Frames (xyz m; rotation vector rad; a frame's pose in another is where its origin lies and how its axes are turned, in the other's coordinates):
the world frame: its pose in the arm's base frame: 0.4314 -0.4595 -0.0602 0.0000 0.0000 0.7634
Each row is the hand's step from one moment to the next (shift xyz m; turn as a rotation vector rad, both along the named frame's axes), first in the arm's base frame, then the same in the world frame.
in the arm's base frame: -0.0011 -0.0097 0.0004 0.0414 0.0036 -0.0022
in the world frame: -0.0075 -0.0062 0.0004 0.0324 -0.0260 -0.0022
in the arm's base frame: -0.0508 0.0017 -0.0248 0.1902 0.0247 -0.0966
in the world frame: -0.0355 0.0364 -0.0248 0.1545 -0.1137 -0.0966
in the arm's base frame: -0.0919 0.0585 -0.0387 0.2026 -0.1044 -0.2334
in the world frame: -0.0260 0.1058 -0.0387 0.0742 -0.2155 -0.2334
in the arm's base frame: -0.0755 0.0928 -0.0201 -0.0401 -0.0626 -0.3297
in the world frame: 0.0096 0.1192 -0.0201 -0.0723 -0.0175 -0.3297
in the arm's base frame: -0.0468 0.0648 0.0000 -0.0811 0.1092 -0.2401
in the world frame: 0.0110 0.0792 0.0000 0.0169 0.1350 -0.2401
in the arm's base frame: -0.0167 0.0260 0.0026 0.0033 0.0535 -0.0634
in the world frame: 0.0059 0.0303 0.0026 0.0394 0.0364 -0.0634
